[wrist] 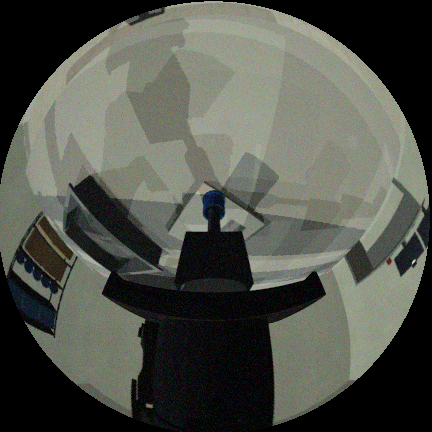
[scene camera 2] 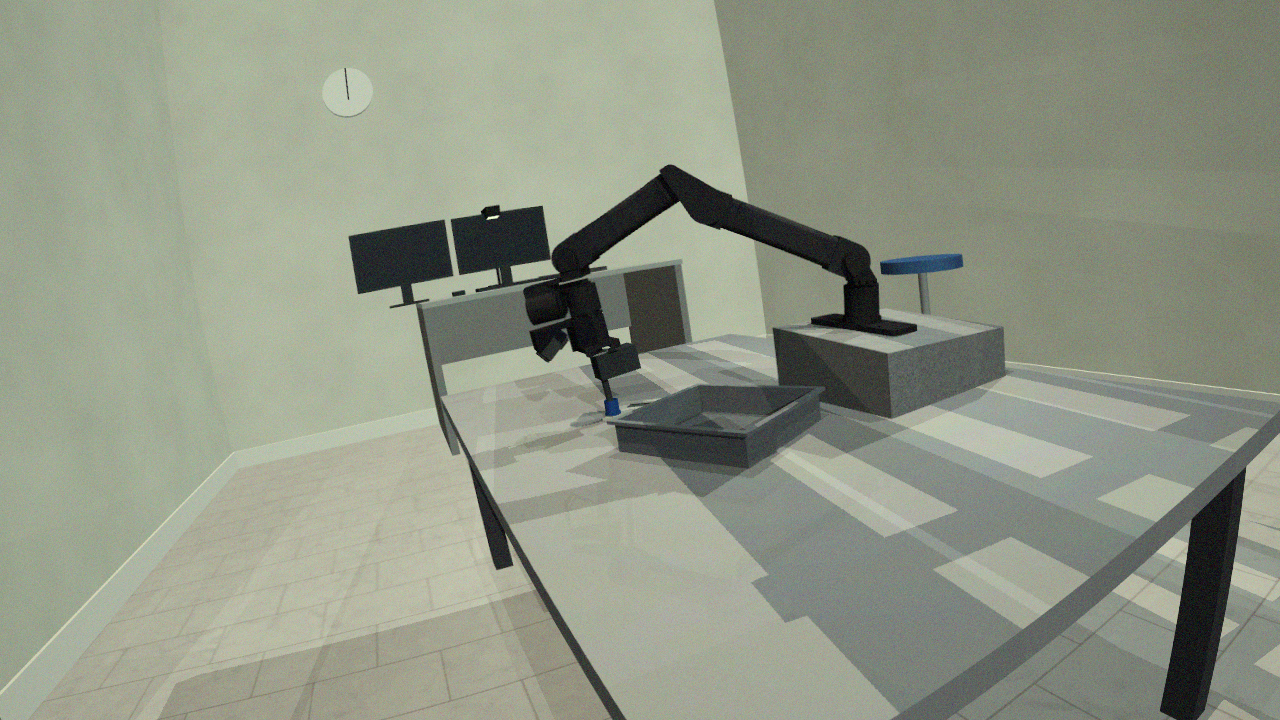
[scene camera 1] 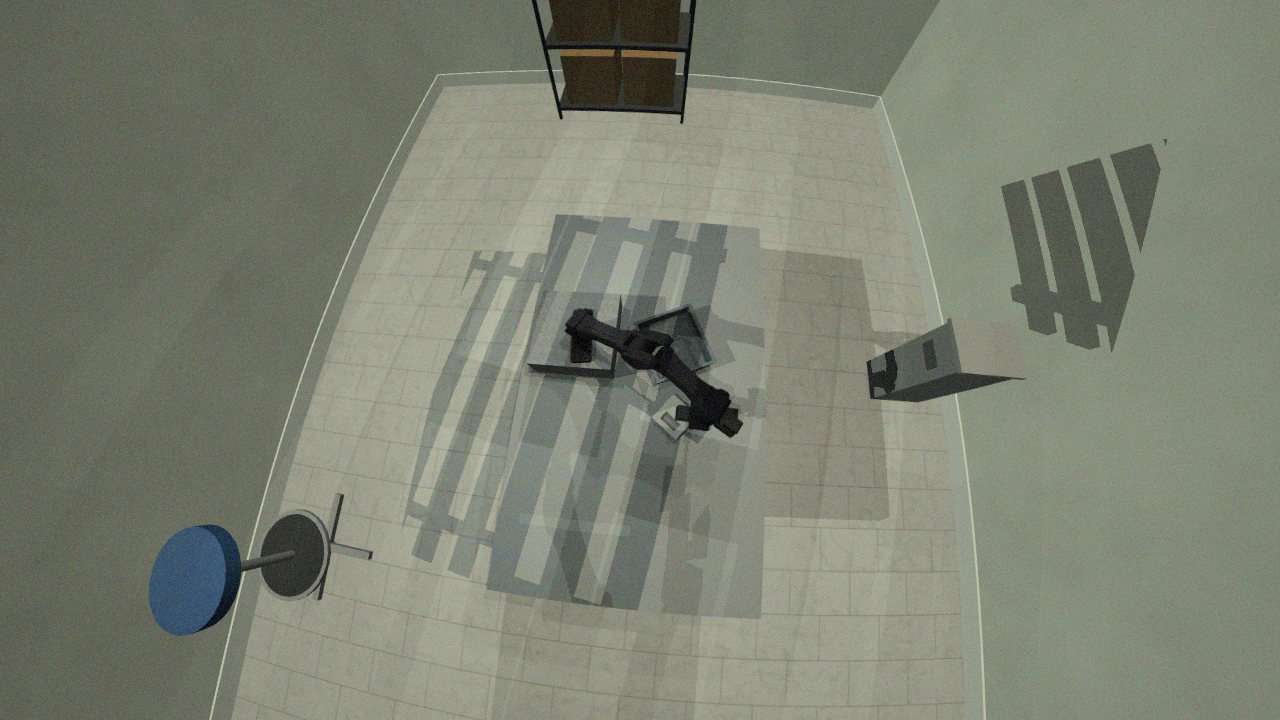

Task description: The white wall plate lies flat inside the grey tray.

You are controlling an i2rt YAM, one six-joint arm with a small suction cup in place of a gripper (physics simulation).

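Note:
The white wall plate (scene camera 1: pixel 669 419) (scene camera 2: pixel 587 417) (wrist: pixel 189 219) lies low at the table top, just outside the left wall of the grey tray (scene camera 1: pixel 670 315) (scene camera 2: pixel 716 443) (wrist: pixel 116 221). My blue suction cup (scene camera 2: pixel 612 407) (wrist: pixel 213 201) points down and sits on the plate near its far edge. I see no gap between cup and plate in the wrist view. In the overhead view the arm's wrist hides the cup. The tray is open-topped, and I see nothing inside it.
The arm stands on a grey pedestal box (scene camera 2: pixel 886 367) behind the tray. The table's left edge (scene camera 2: pixel 500 527) runs close to the plate. Off the table are a desk with two monitors (scene camera 2: pixel 500 313), a blue stool (scene camera 2: pixel 922 263) (scene camera 1: pixel 192 579) and a shelf rack (scene camera 1: pixel 539 53).

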